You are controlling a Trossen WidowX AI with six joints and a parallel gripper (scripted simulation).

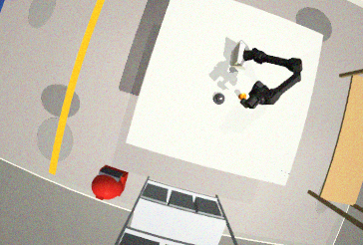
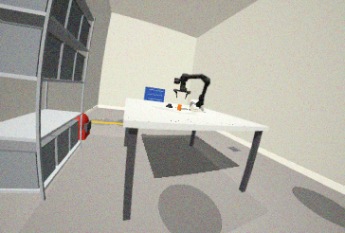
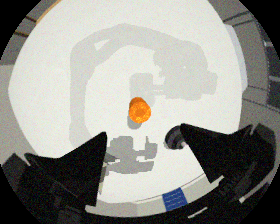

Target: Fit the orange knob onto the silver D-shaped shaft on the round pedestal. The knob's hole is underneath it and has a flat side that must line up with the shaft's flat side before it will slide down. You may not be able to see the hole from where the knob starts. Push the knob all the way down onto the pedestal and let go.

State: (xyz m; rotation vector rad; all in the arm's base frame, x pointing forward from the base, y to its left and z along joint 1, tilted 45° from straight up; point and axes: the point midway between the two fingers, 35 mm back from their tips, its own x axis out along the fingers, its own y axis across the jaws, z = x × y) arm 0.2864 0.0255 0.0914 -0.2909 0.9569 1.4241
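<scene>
The orange knob is 80 mm below my gripper tip. From my gripper tip the other things lie so: dark round pedestal 150 mm to the right, 90 mm below, 70 mm ahead.
</scene>
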